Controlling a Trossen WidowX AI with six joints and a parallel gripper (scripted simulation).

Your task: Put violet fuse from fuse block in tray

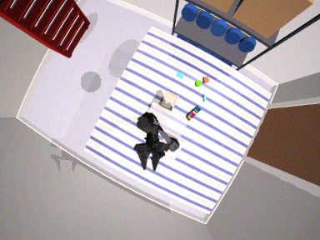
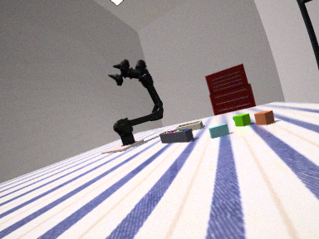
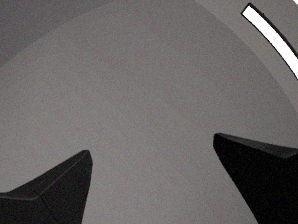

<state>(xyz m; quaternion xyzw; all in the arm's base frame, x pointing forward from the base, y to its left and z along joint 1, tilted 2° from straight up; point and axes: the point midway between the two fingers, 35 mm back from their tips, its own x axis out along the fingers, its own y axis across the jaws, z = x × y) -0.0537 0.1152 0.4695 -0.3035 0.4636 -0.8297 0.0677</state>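
Now: the violet fuse 370 mm ahead of my gripper tip, 150 mm to the right of it and 470 mm below it. The rest, counted from my gripper tip: red fuse: 380 mm ahead, 150 mm to the right, 470 mm below; yellow fuse: 350 mm ahead, 140 mm to the right, 470 mm below; tray: 390 mm ahead, 70 mm to the left, 490 mm below.
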